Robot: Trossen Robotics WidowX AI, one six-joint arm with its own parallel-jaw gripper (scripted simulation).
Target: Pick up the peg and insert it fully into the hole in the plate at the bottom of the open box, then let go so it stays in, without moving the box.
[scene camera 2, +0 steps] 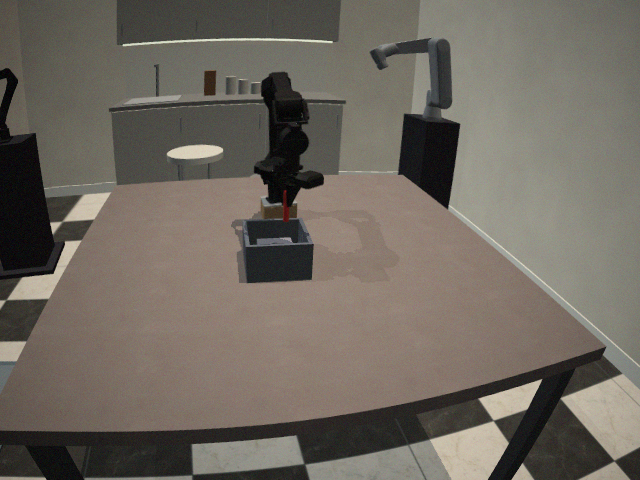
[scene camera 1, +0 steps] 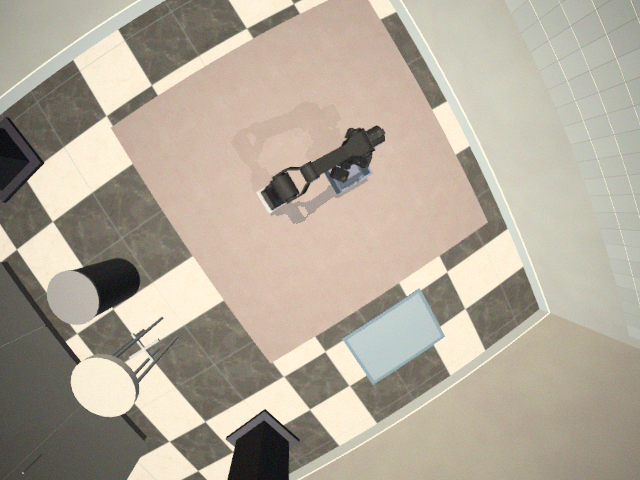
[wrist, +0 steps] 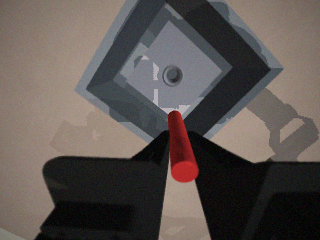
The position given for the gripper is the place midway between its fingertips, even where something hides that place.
Observation:
In view: the gripper [scene camera 2: 286, 205], a red peg [wrist: 184, 169] and a box [scene camera 2: 293, 261].
The box shows as well in the wrist view [wrist: 247, 65]. The gripper is seen too in the wrist view [wrist: 178, 136].

